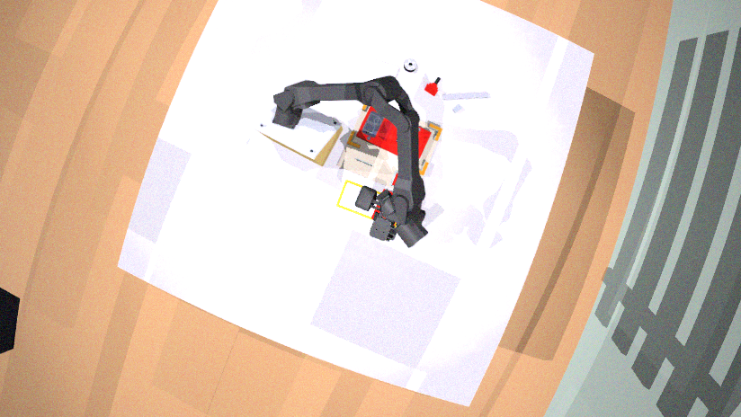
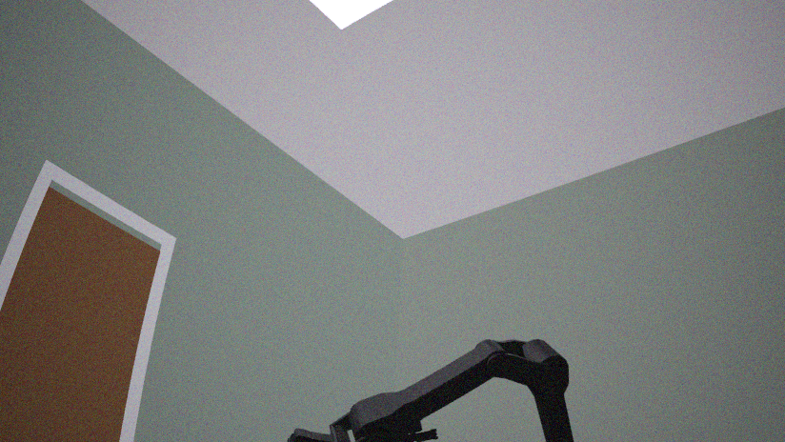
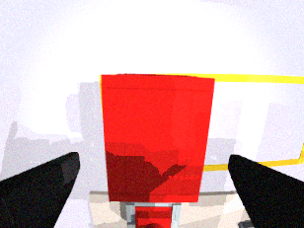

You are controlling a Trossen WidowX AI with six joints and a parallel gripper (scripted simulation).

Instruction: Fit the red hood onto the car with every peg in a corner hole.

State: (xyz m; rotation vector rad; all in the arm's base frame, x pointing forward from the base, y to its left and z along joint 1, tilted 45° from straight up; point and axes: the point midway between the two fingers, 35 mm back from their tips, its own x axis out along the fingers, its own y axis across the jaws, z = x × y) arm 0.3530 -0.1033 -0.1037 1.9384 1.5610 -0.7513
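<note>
Now: the red hood 3 cm below my gripper tip. From my gripper tip the other things lie so: grey ring (7 cm behind, 45 cm to the left, 3 cm below); grey bar (13 cm ahead, 41 cm to the left, 4 cm below).
</note>
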